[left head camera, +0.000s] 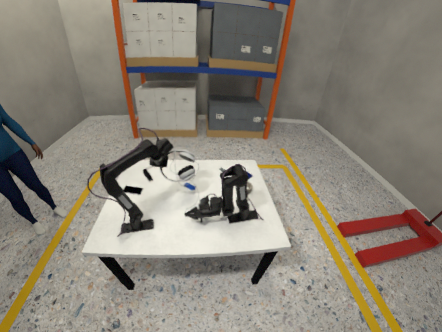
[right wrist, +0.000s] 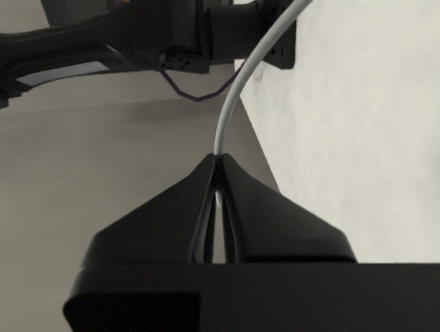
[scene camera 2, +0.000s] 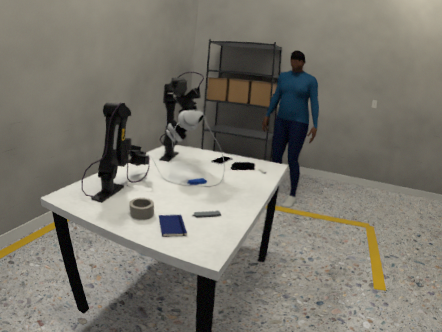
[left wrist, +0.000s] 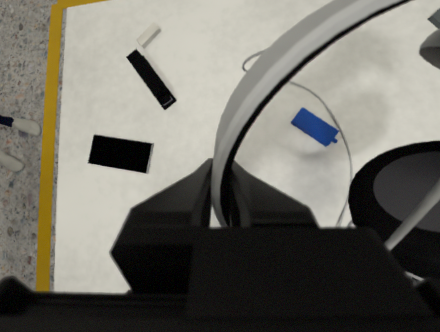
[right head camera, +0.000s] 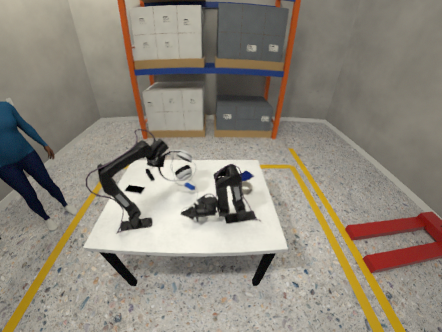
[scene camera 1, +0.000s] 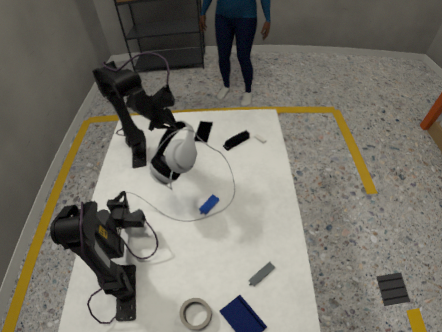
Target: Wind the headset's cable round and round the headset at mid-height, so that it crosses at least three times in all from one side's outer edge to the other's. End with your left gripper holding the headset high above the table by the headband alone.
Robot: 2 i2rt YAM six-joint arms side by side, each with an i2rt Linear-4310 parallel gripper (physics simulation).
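Frame: origin at the left arm's base, x ahead, y left, z up, level; millimetres.
Where they show: left gripper, fingertip midpoint: (left head camera: 161, 164) (left wrist: 220, 166) (right head camera: 159, 164) (scene camera 1: 177, 128); right gripper, fingertip midpoint: (left head camera: 184, 214) (right wrist: 218, 166) (scene camera 2: 145, 153) (right head camera: 180, 213) (scene camera 1: 123, 191); left arm's base, origin of the base link: (left head camera: 137, 226) (scene camera 2: 169, 156) (right head camera: 136, 224) (scene camera 1: 139, 152); right arm's base, origin of the base link: (left head camera: 242, 217) (scene camera 2: 108, 193) (right head camera: 240, 217) (scene camera 1: 126, 292).
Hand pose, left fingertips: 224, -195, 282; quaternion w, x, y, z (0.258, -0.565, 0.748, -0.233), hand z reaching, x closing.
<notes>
Each offset is from my left fingertips to the top centre of the thing, as dx, dy, dz. "*": to the spot under its first point.
The white and black headset (left head camera: 186, 172) (right head camera: 183, 172) (scene camera 1: 181, 156) (scene camera 2: 191, 119) hangs tilted above the table. My left gripper (left wrist: 220, 166) (scene camera 1: 175, 125) is shut on its headband {* +24, -29, +55} (left wrist: 260, 80). My right gripper (right wrist: 218, 166) (left head camera: 187, 214) (right head camera: 183, 213) (scene camera 1: 123, 194) is shut on the thin grey cable {* -236, -110, -190} (right wrist: 230, 105), low near the table's robot-side edge, away from the headset. In scene camera 1 the cable {* +179, -129, -263} (scene camera 1: 234, 187) passes by the headband's upper part and sweeps in a wide loop to my right gripper. A short light strand shows by the lower ear cup. How many times the cable crosses the headset is unclear.
A blue object {+58, -181, -267} (scene camera 1: 209, 204) (left wrist: 315, 126) lies below the cable loop. A black slab {+112, +247, -274} (scene camera 1: 204, 131) (left wrist: 121, 153), a black bar {+256, +135, -242} (scene camera 1: 236, 140) and a small white block {+375, +125, -270} (scene camera 1: 260, 138) lie beyond the headset. A grey bar {+183, -500, -272} (scene camera 1: 262, 274), tape roll {-62, -583, -234} (scene camera 2: 142, 212) and navy notebook {+84, -631, -270} (scene camera 1: 243, 315) lie on my right arm's side.
</notes>
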